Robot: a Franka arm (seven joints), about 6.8 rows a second.
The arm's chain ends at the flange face. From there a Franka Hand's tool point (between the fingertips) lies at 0.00 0.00 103.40 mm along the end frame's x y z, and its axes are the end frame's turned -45 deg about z.
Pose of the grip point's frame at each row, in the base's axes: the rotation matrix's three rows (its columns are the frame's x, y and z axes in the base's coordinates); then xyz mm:
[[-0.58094, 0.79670, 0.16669], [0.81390, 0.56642, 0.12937], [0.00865, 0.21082, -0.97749]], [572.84, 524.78, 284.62]
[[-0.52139, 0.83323, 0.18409], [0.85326, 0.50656, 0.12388], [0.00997, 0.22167, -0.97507]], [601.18, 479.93, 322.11]
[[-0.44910, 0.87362, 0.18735], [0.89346, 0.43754, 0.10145], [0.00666, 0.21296, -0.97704]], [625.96, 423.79, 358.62]
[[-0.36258, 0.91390, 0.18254], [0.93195, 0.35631, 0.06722], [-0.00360, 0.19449, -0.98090]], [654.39, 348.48, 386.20]
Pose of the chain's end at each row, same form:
[[0.15257, 0.97414, 0.16669], [0.97603, -0.17499, 0.12937], [0.15519, 0.14296, -0.97749]], [555.60, 511.40, 385.69]
[[0.22050, 0.95786, 0.18409], [0.96154, -0.24515, 0.12388], [0.16379, 0.14969, -0.97507]], [582.15, 467.12, 422.93]
[[0.30018, 0.93530, 0.18735], [0.94116, -0.32238, 0.10145], [0.15529, 0.14588, -0.97704]], [606.59, 413.30, 459.65]
[[0.38984, 0.90261, 0.18254], [0.91094, -0.40704, 0.06722], [0.13498, 0.14007, -0.98090]], [635.52, 341.53, 487.63]

